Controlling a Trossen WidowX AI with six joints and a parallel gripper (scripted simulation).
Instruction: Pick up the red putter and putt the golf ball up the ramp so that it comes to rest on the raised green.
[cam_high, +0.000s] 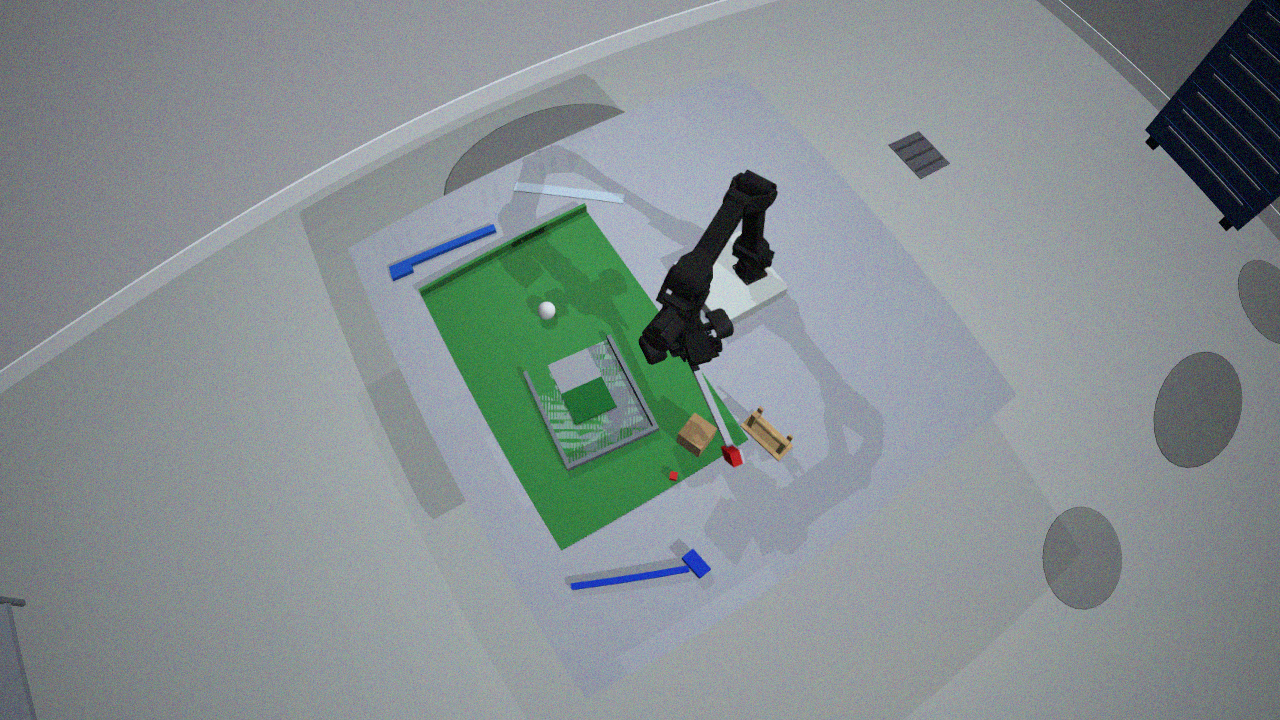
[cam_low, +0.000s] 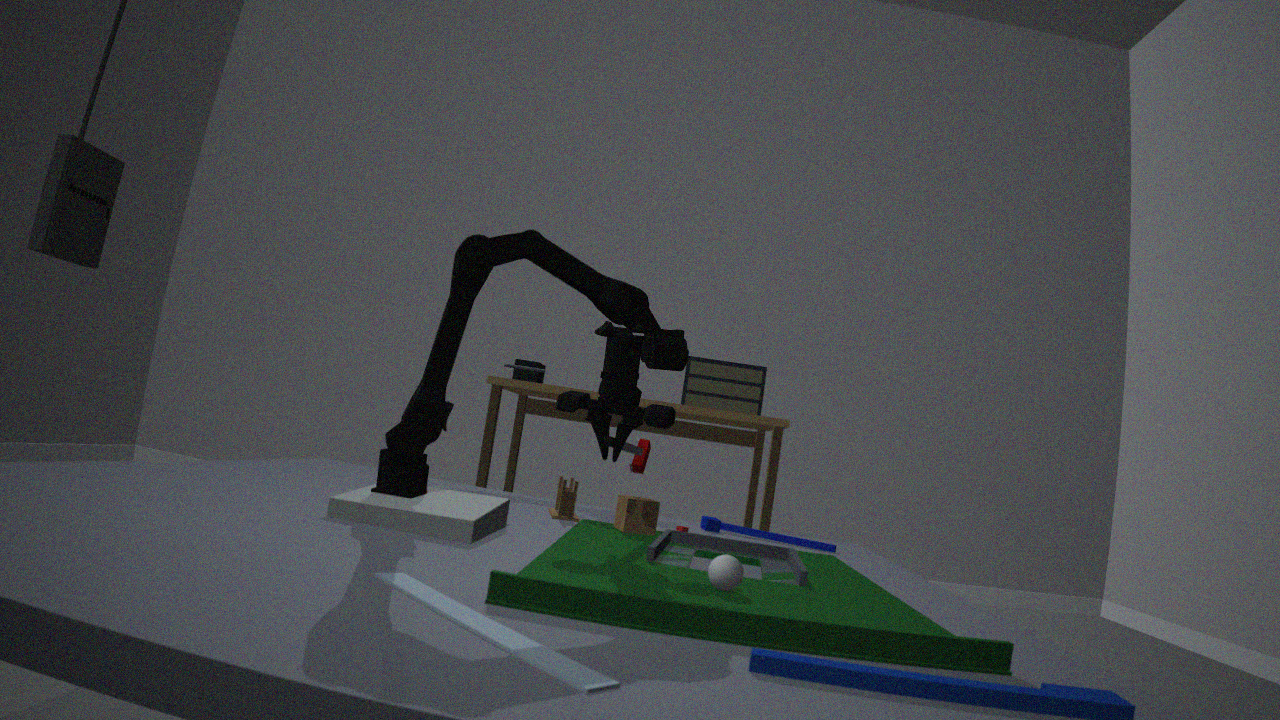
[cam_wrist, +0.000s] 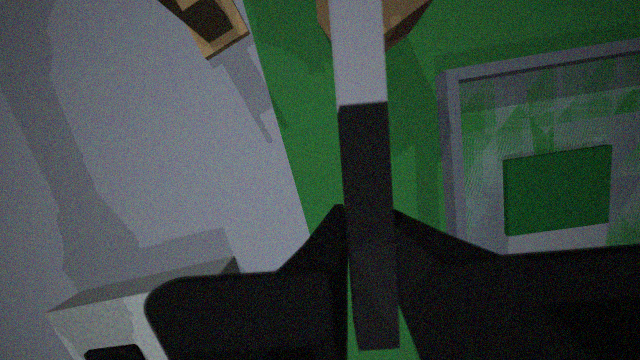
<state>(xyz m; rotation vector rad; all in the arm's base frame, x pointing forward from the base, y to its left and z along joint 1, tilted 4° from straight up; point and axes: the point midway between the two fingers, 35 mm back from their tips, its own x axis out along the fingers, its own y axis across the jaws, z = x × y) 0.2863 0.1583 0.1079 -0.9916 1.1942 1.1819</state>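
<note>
Now: the red putter 12 cm to the left of my gripper tip, 2 cm above it and 1 cm ahead of it. Round my gripper tip: red marker (18 cm to the left, 13 cm ahead, 12 cm below); then tan box (13 cm to the left, 9 cm below, 5 cm ahead); then white golf ball (30 cm to the right, 19 cm ahead, 10 cm below).
</note>
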